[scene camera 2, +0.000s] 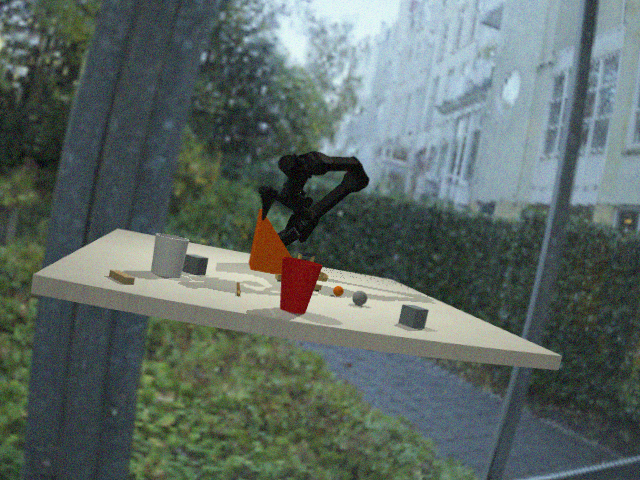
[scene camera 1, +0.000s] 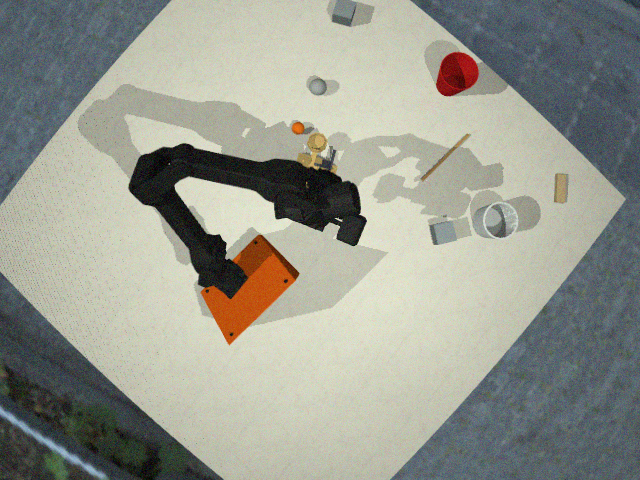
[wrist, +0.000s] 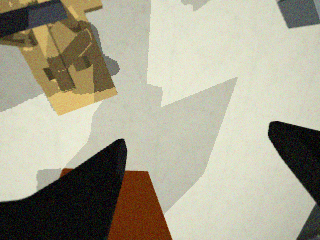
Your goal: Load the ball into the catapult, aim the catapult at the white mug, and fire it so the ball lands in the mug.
Labels:
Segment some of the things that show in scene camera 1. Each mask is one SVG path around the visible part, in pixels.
The gripper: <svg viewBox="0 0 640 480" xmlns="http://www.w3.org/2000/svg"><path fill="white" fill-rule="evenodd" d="M306 225L323 232L329 222L338 225L340 228L336 239L355 246L359 242L367 220L366 217L358 214L340 217L341 222L337 220L338 218L326 220L321 214L315 223ZM310 167L310 169L322 175L324 186L342 182L340 176L328 169Z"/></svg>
A wooden catapult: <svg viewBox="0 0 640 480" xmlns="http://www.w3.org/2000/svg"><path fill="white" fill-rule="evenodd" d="M309 135L307 145L312 151L312 155L299 153L296 162L308 168L328 169L336 174L338 166L333 165L336 150L333 149L330 161L317 158L317 153L326 149L328 140L323 133L315 132Z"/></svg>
A white mug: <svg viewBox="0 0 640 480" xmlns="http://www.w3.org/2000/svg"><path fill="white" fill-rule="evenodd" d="M514 207L499 201L479 208L472 221L474 230L479 236L484 238L507 239L515 233L518 227L518 215Z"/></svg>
A red cup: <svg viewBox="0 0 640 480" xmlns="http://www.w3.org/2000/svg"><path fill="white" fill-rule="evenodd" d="M469 55L453 52L442 60L436 83L440 94L444 96L456 95L475 84L479 77L478 67L474 59Z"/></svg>

